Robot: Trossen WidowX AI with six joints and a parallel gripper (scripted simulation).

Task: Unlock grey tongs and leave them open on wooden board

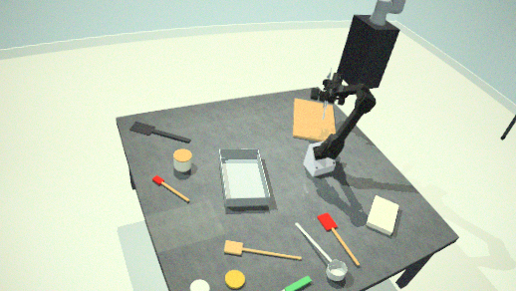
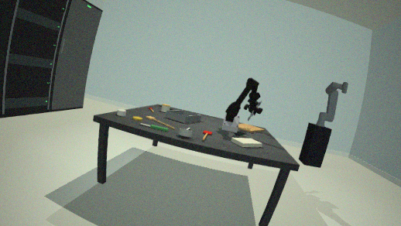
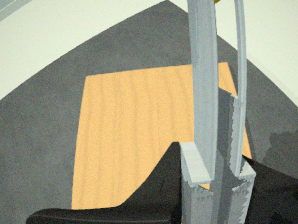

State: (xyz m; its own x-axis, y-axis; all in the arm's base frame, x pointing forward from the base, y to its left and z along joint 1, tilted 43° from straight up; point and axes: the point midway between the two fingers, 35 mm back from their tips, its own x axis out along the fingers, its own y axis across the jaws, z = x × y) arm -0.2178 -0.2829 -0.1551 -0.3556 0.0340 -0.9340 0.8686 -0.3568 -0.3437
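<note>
Right now my gripper tip is 30 mm short of the wooden board and 140 mm above it. The rest, counted from my gripper tip: grey roasting tin (620 mm ahead, 310 mm to the left, 120 mm below); white block (90 mm ahead, 720 mm to the left, 130 mm below); yellow lock piece (20 mm behind, 20 mm to the right, 80 mm above).
</note>
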